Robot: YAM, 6 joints.
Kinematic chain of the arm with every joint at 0, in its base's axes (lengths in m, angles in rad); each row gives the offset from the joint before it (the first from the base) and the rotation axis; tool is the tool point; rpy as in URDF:
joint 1: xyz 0 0 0.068 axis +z
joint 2: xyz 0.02 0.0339 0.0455 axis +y
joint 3: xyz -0.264 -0.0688 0 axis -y
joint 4: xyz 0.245 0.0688 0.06 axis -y
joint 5: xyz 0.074 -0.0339 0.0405 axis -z
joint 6: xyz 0.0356 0 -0.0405 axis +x
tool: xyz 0 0 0 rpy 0 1.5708 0
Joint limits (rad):
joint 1: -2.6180..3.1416
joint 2: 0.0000..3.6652
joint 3: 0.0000..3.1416
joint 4: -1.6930..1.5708
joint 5: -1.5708..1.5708
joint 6: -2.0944..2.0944
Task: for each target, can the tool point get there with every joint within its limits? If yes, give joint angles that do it. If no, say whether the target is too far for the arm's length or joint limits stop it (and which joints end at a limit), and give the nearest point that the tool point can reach.
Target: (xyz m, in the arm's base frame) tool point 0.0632 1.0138 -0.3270
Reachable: no: too far | nearest point 0.0369 0.5912 -0.1397 | short by 0.463 m
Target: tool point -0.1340 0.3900 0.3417
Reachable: yes | joints 1.9015 1.8818 1.8954 -0.9223 -0.0022 0.1705
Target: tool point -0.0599 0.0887 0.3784
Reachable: yes | joints 2.3464 0.4822 0.7852 -0.1867 0.5741 1.1111
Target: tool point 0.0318 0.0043 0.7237
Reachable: yes | joints -0.6922 1.4107 2.6522 0.1154 -0.7247 -0.4715
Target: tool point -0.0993 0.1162 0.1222
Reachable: yes | joints 2.4583 1.6488 0.6003 -1.2523 0.8795 -1.1892
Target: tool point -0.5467 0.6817 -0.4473
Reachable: no: too far | nearest point -0.3422 0.4267 -0.2232 | short by 0.396 m
